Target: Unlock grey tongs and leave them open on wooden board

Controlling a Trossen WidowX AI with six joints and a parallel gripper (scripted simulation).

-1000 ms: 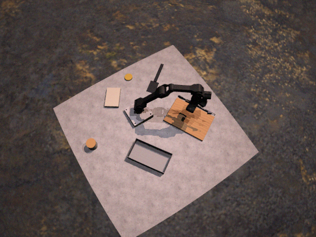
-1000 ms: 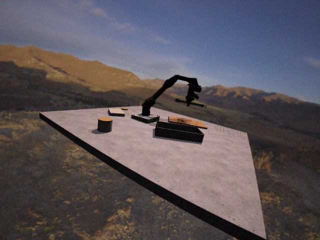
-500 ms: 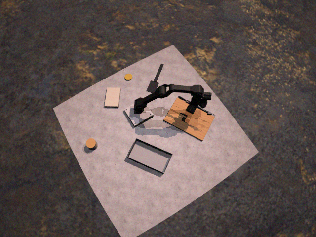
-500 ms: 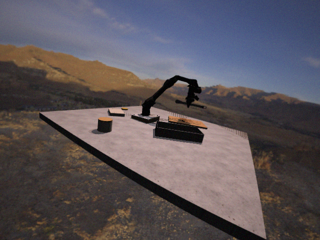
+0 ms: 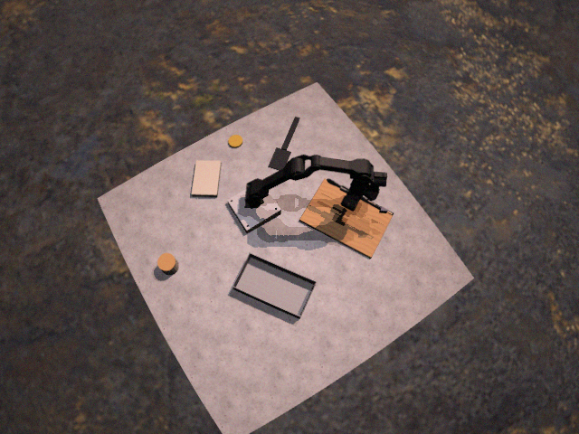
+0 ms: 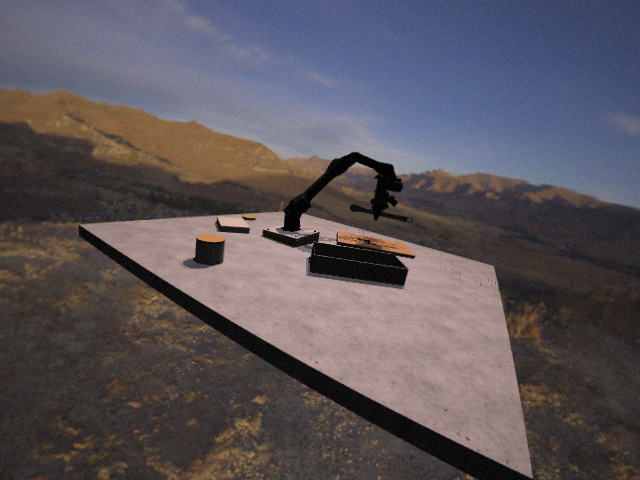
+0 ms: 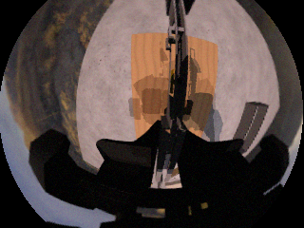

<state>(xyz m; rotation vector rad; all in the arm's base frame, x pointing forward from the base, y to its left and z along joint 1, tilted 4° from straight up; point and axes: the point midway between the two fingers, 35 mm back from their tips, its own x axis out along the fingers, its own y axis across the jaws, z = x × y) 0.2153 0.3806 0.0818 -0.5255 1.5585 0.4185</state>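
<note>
The wooden board lies 30 mm ahead of my gripper tip, 30 mm to the right of it and 110 mm below it. Round my gripper tip: roasting tin: 180 mm ahead, 460 mm to the right, 90 mm below; then pale flat block: 420 mm behind, 530 mm to the right, 110 mm below; then black spatula: 430 mm behind, 120 mm to the right, 110 mm below.
</note>
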